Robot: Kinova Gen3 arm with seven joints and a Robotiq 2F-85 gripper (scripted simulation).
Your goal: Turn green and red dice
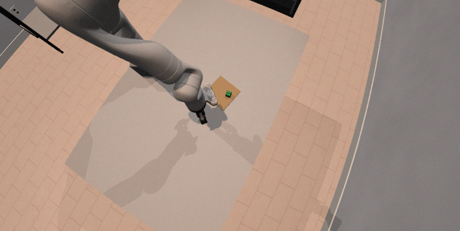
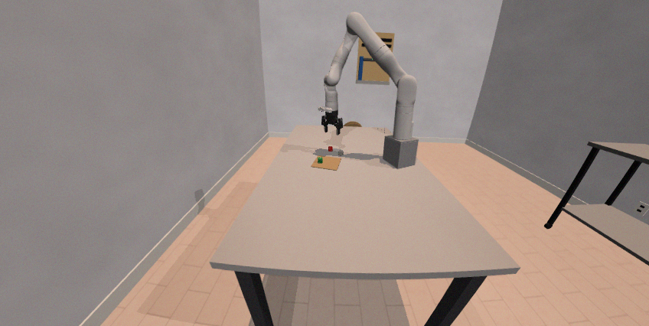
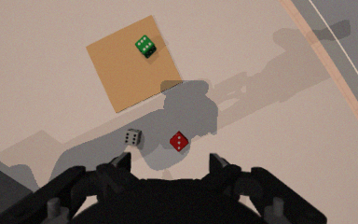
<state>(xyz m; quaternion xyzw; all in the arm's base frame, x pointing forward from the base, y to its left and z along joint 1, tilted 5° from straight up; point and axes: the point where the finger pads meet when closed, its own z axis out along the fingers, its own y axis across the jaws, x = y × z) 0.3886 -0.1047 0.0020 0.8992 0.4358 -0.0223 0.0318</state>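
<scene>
My hand is 10 mm short of the red die, 10 mm to the left of it and 110 mm above it. From my hand the other things lie so: white die: 60 mm behind, 50 mm to the left, 110 mm below; green die: 60 mm ahead, 160 mm to the left, 110 mm below; tan mat: 20 mm ahead, 160 mm to the left, 120 mm below.
</scene>
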